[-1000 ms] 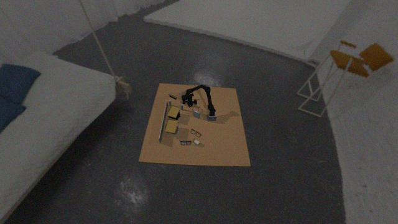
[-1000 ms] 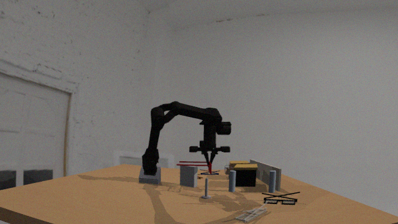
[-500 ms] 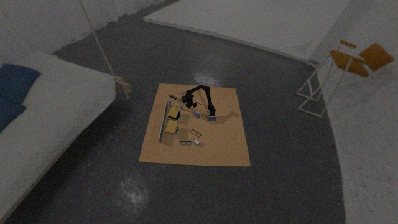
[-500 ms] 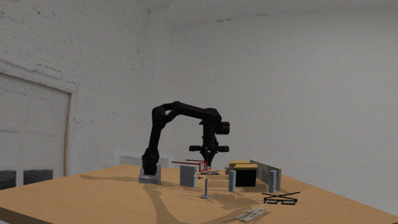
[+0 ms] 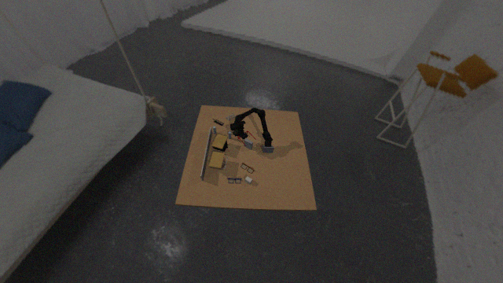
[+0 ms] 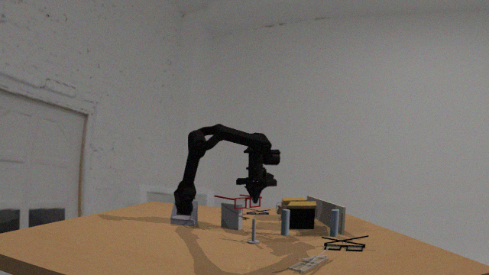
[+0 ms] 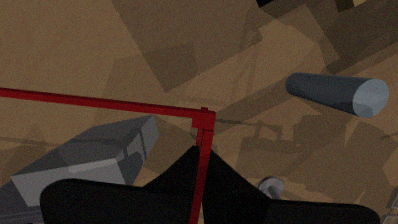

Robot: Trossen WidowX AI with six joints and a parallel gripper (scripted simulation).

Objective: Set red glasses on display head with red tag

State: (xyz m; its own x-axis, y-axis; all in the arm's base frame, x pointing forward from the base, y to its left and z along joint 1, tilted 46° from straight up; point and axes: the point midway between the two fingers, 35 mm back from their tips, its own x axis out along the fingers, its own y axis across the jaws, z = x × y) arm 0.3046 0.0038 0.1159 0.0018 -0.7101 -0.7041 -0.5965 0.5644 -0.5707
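The grey block is 9 cm behind my gripper tip, 6 cm below it and 5 cm to the left of it. The rest, counted from my gripper tip: thin grey stand 17 cm to the right, 9 cm below, 1 cm behind; small white block 46 cm to the left, 9 cm below, 9 cm behind; low wall 34 cm ahead, 16 cm to the left, 6 cm below.
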